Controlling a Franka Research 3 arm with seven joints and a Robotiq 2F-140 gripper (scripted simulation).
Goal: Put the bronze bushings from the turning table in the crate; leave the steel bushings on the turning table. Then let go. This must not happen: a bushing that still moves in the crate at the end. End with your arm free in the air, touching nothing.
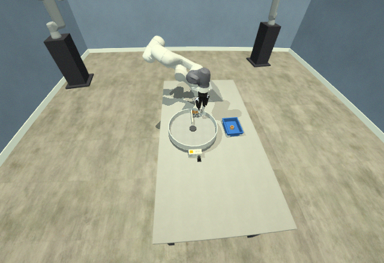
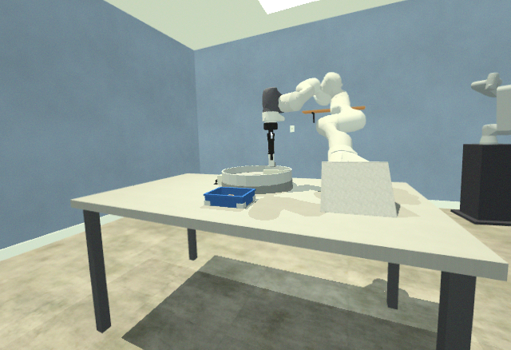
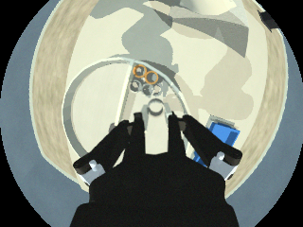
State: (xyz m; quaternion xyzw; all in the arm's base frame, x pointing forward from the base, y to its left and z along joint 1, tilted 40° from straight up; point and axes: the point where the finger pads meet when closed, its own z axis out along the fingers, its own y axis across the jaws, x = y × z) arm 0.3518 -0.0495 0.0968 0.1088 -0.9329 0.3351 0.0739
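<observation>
Right now my hand is 110 mm short of the turning table, 100 mm to the left of it and 110 mm above it. Also, from my hand: crate: 140 mm ahead, 270 mm to the left, 140 mm below.
</observation>
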